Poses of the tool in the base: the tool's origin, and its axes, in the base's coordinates. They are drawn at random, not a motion.
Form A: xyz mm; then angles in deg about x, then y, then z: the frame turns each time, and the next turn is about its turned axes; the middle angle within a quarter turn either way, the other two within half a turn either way.
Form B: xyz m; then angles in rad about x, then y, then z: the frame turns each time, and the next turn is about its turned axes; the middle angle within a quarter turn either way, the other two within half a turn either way. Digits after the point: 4 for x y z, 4 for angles.
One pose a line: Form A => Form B
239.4, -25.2, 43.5, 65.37, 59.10, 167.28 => 0.2394, -0.0252, 0.0435, 1.1409, 1.0315, 2.9196
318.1, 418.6, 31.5, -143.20, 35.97, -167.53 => 0.3181, 0.4186, 0.0315, -2.4993, 0.6278, -2.9240
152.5, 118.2, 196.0, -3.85, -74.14, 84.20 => 0.1525, 0.1182, 0.1960, -0.0672, -1.2940, 1.4696
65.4, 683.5, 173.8, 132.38, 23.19, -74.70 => 0.0654, 0.6835, 0.1738, 2.3105, 0.4047, -1.3038
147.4, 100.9, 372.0, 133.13, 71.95, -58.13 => 0.1474, 0.1009, 0.3720, 2.3236, 1.2558, -1.0146
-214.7, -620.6, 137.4, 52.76, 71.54, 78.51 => -0.2147, -0.6206, 0.1374, 0.9208, 1.2486, 1.3703
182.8, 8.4, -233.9, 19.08, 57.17, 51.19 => 0.1828, 0.0084, -0.2339, 0.3330, 0.9978, 0.8934
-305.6, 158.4, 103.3, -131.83, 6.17, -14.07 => -0.3056, 0.1584, 0.1033, -2.3009, 0.1077, -0.2456
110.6, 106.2, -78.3, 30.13, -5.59, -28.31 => 0.1106, 0.1062, -0.0783, 0.5259, -0.0976, -0.4941
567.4, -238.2, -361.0, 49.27, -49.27, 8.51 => 0.5674, -0.2382, -0.3610, 0.8599, -0.8599, 0.1485
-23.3, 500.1, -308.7, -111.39, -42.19, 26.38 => -0.0233, 0.5001, -0.3087, -1.9441, -0.7364, 0.4604
